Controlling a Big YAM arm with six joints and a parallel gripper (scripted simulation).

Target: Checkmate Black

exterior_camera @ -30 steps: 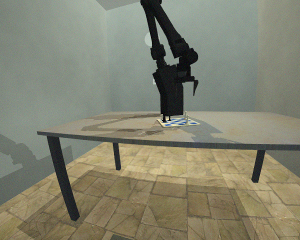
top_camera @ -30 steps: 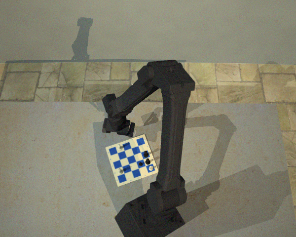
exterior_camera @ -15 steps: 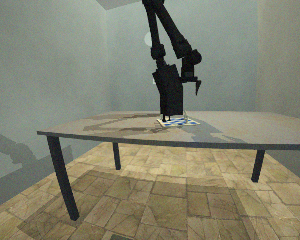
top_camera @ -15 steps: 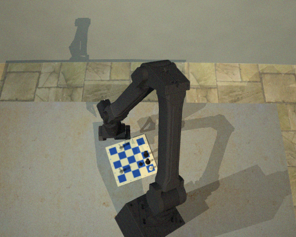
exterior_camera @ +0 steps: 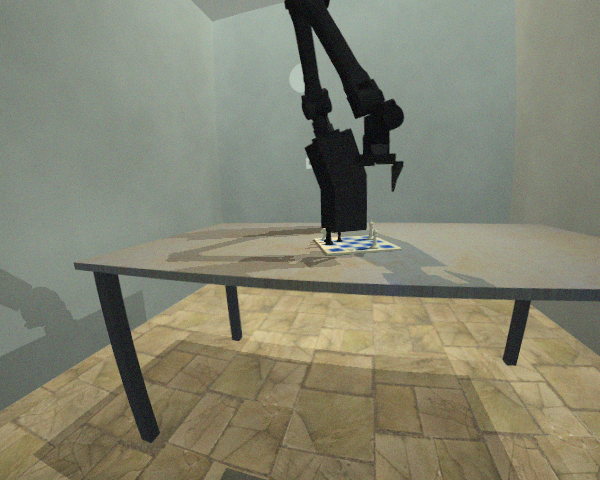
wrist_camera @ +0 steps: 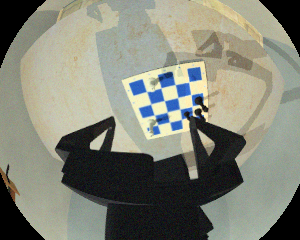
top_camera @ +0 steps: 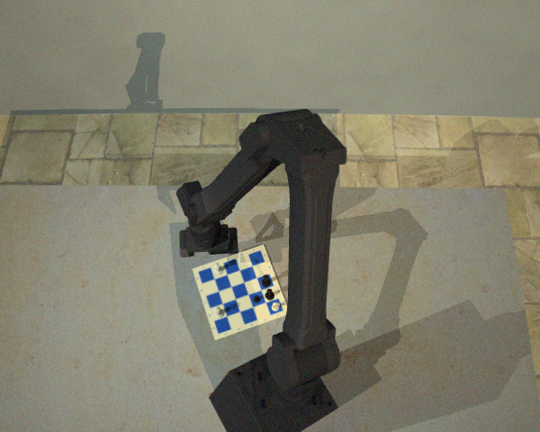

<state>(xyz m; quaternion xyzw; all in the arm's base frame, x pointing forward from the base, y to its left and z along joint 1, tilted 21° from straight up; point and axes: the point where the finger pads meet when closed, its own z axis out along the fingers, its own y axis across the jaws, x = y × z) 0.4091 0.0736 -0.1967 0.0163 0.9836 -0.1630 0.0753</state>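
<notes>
Now: the chessboard 7 cm behind my hand, 5 cm to the right of it and 17 cm below it.
</notes>
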